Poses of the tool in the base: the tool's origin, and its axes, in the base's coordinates. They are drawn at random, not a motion.
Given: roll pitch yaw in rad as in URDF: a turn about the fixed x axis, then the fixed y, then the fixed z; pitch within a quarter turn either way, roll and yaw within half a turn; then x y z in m.
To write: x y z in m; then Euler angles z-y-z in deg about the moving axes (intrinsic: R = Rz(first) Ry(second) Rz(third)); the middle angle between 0 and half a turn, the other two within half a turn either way. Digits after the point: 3 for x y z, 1 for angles.
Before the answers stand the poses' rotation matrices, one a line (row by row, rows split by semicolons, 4 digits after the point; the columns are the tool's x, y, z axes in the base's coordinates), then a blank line. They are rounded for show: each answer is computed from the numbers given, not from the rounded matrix.
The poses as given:
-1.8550 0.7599 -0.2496 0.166 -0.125 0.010
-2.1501 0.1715 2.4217 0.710 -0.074 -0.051
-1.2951 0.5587 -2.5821 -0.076 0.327 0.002
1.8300 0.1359 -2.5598 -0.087 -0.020 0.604
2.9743 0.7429 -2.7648 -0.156 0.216 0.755
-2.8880 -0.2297 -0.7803 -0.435 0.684 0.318
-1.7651 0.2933 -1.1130 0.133 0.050 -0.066
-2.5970 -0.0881 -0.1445 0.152 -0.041 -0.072
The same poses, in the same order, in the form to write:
0.7024 -0.7100 0.0499; -0.1791 -0.1084 0.9779; -0.6888 -0.6958 -0.2033
-0.7408 0.4683 -0.4815; 0.6496 0.3174 -0.6908; -0.1707 -0.8246 -0.5394
-0.7187 0.5768 0.3884; -0.4501 0.0400 -0.8921; -0.5301 -0.8159 0.2308
-0.8278 -0.2503 -0.5022; -0.5445 0.1422 0.8267; -0.1355 0.9577 -0.2539
-0.6848 -0.4675 0.5589; -0.2710 0.8754 0.4002; -0.6764 0.1226 -0.7262
0.6920 -0.6404 0.3331; -0.6850 -0.7282 0.0233; 0.2277 -0.2443 -0.9426
0.4231 -0.2986 0.8555; -0.8587 0.1691 0.4837; -0.2891 -0.9393 -0.1848
0.9857 -0.0781 0.1491; -0.1434 -0.8530 0.5018; 0.0880 -0.5161 -0.8520

0.166 -0.125 0.010 87.1 101.7 -45.3
0.710 -0.074 -0.051 -124.9 122.6 -78.3
-0.076 0.327 0.002 -66.5 76.7 -57.0
-0.087 -0.020 0.604 121.3 104.7 81.9
-0.156 0.216 0.755 35.6 136.6 10.3
-0.435 0.684 0.318 4.0 160.5 -133.0
0.133 0.050 -0.066 29.5 100.7 -72.9
0.152 -0.041 -0.072 73.5 148.4 -99.7

